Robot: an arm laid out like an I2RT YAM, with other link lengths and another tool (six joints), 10 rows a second.
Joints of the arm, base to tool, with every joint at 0 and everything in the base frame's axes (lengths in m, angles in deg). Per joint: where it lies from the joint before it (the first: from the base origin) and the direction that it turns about. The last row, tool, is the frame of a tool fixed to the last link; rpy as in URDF.
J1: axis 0 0 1 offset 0 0 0.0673
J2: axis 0 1 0 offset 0.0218 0.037 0.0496
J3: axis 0 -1 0 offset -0.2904 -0.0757 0
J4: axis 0 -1 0 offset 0.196 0.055 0.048
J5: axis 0 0 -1 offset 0.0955 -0.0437 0.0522
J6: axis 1 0 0 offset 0.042 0 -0.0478
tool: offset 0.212 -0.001 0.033 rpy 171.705 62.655 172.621
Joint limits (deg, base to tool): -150..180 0..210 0..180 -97..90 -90..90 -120..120
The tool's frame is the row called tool.
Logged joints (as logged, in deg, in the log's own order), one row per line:
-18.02, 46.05, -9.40, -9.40, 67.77, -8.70
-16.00, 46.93, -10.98, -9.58, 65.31, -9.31
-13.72, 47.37, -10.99, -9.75, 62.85, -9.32
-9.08, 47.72, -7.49, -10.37, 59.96, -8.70
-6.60, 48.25, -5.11, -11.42, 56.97, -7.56
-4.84, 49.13, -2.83, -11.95, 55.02, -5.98
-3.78, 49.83, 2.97, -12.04, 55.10, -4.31
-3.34, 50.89, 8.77, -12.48, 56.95, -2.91
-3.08, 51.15, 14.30, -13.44, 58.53, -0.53
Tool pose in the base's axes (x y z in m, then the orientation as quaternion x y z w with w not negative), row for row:
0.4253, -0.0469, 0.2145, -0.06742, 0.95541, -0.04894, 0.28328
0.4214, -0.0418, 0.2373, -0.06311, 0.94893, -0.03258, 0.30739
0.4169, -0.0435, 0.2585, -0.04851, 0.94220, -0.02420, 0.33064
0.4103, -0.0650, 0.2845, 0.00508, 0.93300, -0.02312, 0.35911
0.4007, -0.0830, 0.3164, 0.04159, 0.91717, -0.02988, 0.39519
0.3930, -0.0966, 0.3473, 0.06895, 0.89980, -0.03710, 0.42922
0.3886, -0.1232, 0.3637, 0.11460, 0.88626, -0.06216, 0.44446
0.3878, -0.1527, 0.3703, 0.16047, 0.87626, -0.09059, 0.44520
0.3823, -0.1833, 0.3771, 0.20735, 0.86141, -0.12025, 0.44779
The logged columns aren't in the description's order. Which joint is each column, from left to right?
Columns, left to right: J6, J3, J5, J1, J2, J4.
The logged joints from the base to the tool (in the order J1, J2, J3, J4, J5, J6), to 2 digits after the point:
-9.40, 67.77, 46.05, -8.70, -9.40, -18.02
-9.58, 65.31, 46.93, -9.31, -10.98, -16.00
-9.75, 62.85, 47.37, -9.32, -10.99, -13.72
-10.37, 59.96, 47.72, -8.70, -7.49, -9.08
-11.42, 56.97, 48.25, -7.56, -5.11, -6.60
-11.95, 55.02, 49.13, -5.98, -2.83, -4.84
-12.04, 55.10, 49.83, -4.31, 2.97, -3.78
-12.48, 56.95, 50.89, -2.91, 8.77, -3.34
-13.44, 58.53, 51.15, -0.53, 14.30, -3.08

